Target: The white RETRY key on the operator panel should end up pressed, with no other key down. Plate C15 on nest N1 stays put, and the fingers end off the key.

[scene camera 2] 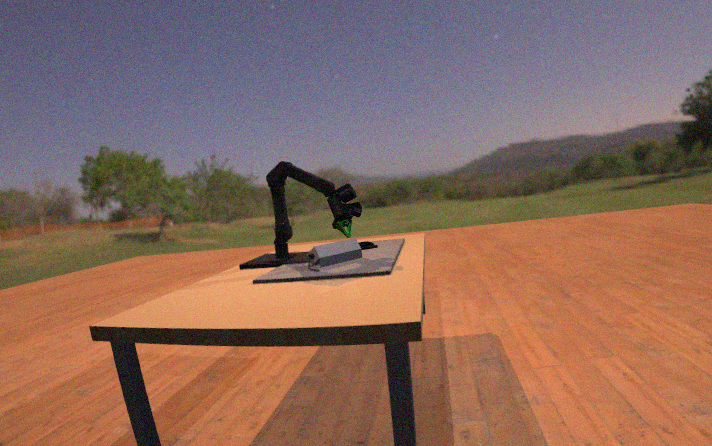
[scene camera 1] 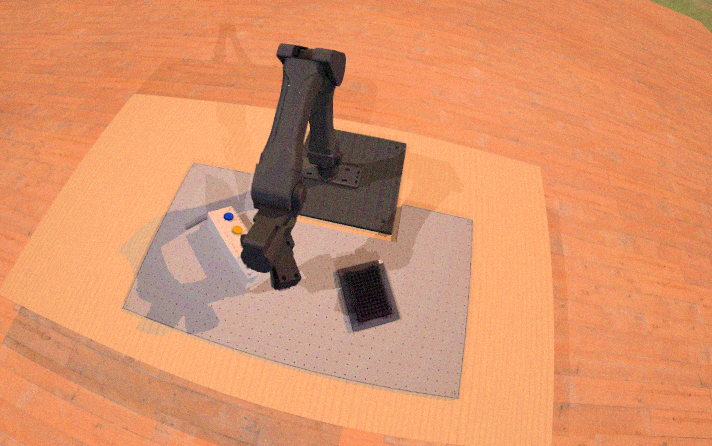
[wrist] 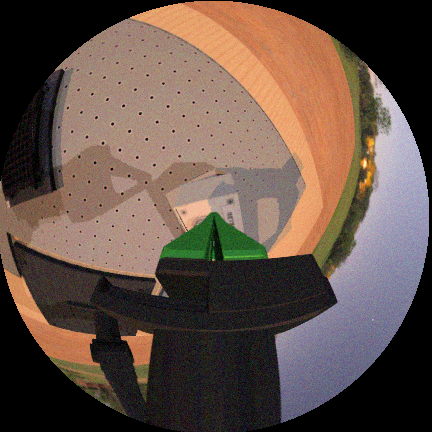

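Observation:
The operator panel is a pale sloped box. Its blue key and yellow key show in scene camera 1; the arm covers the other keys there. In the wrist view a sliver of the white RETRY key's round rim shows beside the green fingertips, with part of its label; whether it is down cannot be told. My gripper is shut and empty, its tips over the panel's RETRY end, seemingly slightly above it. Dark plate C15 sits on nest N1.
The panel and nest stand on a grey perforated board on the wooden table. The arm's dark base plate lies behind the board. The arm's shadow falls across the panel and board.

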